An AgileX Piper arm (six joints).
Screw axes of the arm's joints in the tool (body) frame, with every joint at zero. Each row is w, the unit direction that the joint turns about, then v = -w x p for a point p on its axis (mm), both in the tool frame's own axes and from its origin. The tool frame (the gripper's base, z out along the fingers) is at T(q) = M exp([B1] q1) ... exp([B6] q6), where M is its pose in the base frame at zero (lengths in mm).
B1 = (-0.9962, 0, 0.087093, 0.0, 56.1, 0.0)
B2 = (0, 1, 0, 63.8, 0.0, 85.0)
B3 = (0, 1, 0, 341.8, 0.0, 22.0)
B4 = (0, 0, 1, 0.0, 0.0, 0.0)
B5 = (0, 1, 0, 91.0, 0.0, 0.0)
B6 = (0, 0, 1, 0.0, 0.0, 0.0)
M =
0.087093 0 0.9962 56.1
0 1 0 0.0
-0.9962 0 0.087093 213.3
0 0 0 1
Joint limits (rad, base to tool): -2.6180..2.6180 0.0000..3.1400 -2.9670..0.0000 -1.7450..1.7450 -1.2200..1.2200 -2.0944..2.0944
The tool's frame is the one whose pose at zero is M.
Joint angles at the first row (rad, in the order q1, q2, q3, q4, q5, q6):
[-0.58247 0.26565 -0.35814 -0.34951 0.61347 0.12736]
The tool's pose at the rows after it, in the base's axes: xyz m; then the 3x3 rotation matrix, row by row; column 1 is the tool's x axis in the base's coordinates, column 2 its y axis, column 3 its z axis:
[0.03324 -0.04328 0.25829], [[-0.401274 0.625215 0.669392], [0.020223 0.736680 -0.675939], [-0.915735 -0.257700 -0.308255]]
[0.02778 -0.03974 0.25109], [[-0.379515 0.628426 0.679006], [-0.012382 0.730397 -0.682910], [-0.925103 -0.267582 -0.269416]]
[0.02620 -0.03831 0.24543], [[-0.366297 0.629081 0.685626], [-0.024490 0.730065 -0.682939], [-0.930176 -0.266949 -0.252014]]
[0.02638 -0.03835 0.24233], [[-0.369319 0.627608 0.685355], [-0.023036 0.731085 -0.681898], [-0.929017 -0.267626 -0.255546]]
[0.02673 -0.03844 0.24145], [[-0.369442 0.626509 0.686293], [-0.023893 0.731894 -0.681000], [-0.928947 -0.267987 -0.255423]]
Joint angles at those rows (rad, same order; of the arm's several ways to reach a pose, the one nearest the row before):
[-0.58250 0.16548 -0.30883 -0.36547 0.58125 0.10011]
[-0.58252 0.09926 -0.27399 -0.37194 0.57205 0.09154]
[-0.58242 0.06715 -0.24904 -0.37212 0.56027 0.09114]
[-0.58243 0.06226 -0.23816 -0.37214 0.55789 0.09117]
[-0.58248 0.06221 -0.23441 -0.37202 0.55383 0.09104]

